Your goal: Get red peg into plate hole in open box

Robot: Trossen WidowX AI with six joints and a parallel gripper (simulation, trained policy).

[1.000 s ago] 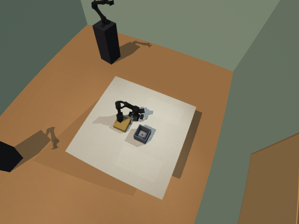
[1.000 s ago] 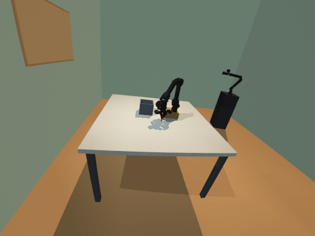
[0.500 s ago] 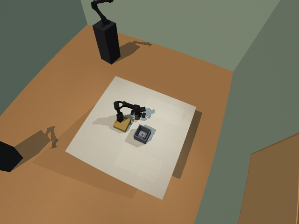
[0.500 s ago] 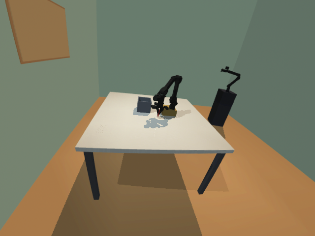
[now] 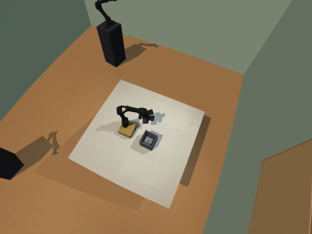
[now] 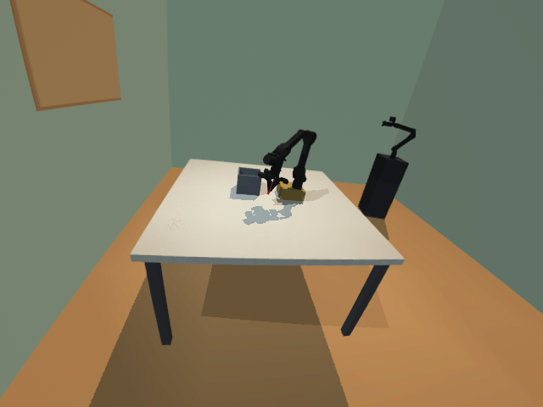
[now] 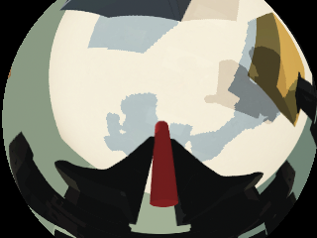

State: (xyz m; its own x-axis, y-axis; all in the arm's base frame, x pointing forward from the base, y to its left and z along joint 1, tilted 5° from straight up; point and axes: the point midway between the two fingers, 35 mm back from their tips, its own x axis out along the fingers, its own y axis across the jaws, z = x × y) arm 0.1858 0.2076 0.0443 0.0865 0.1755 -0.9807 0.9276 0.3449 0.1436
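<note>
Right now my gripper tip is 200 mm to the left of the light grey plate, 160 mm short of it and 60 mm above it. Also, from my gripper tip: red peg 20 mm above, 10 mm to the right.
</note>
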